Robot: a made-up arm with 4 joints. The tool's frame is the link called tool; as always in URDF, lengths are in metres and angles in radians. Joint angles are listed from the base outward. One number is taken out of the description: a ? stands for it. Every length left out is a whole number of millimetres.
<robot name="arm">
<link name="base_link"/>
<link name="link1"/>
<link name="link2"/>
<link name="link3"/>
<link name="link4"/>
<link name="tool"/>
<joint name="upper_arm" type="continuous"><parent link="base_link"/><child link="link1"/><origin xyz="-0.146 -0.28 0.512" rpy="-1.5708 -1.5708 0"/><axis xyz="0 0 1"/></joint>
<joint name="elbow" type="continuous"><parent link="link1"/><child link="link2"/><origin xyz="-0.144 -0.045 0" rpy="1.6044 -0.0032 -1.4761"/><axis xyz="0 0 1"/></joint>
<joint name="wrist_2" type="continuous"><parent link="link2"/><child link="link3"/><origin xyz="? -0.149 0" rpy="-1.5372 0.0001 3.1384"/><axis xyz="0 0 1"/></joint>
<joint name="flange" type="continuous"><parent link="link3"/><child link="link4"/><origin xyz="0.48 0.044 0" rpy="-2.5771 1.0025 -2.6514"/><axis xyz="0 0 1"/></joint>
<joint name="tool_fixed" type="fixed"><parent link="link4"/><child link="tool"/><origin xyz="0.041 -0.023 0" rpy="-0.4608 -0.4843 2.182"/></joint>
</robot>
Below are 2 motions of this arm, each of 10 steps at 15 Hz.
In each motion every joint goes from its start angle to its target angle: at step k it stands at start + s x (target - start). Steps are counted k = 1, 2, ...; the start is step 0. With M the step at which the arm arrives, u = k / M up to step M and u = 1 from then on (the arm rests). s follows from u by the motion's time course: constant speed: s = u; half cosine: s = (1 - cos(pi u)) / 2; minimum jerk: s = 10 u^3 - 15 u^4 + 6 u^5.
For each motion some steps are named. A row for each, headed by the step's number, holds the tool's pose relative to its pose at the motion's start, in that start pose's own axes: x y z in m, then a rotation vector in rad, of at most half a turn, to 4 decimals.
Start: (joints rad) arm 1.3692 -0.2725 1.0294 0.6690
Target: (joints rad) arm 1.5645 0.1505 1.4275 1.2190
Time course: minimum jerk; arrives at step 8
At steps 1, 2, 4, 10:
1: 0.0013 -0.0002 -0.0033 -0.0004 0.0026 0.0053
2: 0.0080 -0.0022 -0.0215 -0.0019 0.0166 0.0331
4: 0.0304 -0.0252 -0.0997 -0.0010 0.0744 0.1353
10: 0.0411 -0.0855 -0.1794 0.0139 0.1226 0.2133

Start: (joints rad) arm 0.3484 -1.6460 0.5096 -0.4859
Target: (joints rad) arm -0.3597 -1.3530 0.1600 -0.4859
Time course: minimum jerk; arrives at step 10
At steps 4, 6, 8, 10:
4: -0.0304 0.0251 0.0099 -0.0648 -0.1232 -0.2326
6: -0.0479 0.0777 0.0101 -0.1746 -0.2483 -0.4834
8: -0.0432 0.1246 0.0025 -0.2740 -0.3232 -0.6487
10: -0.0400 0.1355 -0.0001 -0.2984 -0.3380 -0.6840

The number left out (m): -0.045
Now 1 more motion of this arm.
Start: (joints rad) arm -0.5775 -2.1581 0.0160 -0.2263
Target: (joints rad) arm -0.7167 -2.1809 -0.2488 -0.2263
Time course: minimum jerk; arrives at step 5
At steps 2, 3, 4, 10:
2: -0.0420 -0.0035 0.0234 0.0006 -0.1098 -0.0340
3: -0.0940 -0.0040 0.0444 -0.0019 -0.2370 -0.0711
4: -0.1329 -0.0021 0.0551 -0.0058 -0.3278 -0.0960
10: -0.1418 -0.0014 0.0570 -0.0069 -0.3481 -0.1015

